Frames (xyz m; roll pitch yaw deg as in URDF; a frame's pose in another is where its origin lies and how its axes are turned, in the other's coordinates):
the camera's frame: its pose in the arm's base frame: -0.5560 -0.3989 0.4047 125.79 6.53 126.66
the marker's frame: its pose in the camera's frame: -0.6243 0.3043 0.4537 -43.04 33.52 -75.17
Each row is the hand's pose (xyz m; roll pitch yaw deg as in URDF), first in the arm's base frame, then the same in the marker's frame.
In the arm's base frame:
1: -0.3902 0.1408 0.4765 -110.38 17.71 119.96
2: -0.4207 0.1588 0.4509 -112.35 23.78 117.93
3: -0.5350 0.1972 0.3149 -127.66 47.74 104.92
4: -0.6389 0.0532 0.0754 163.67 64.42 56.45
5: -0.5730 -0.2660 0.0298 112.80 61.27 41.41
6: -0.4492 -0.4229 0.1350 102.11 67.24 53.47
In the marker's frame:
1: 0.2434 0.6906 0.6220 107.81 -62.62 68.28
2: 0.2708 0.6971 0.6555 112.25 -68.44 62.03
3: 0.3992 0.6796 0.7829 -154.21 -79.22 -41.04
4: 0.6301 0.4970 0.8303 -132.41 -53.69 -92.87
5: 0.7213 0.2787 0.6015 -163.82 -47.99 -100.67
6: 0.6441 0.2133 0.3996 166.14 -51.36 -89.59

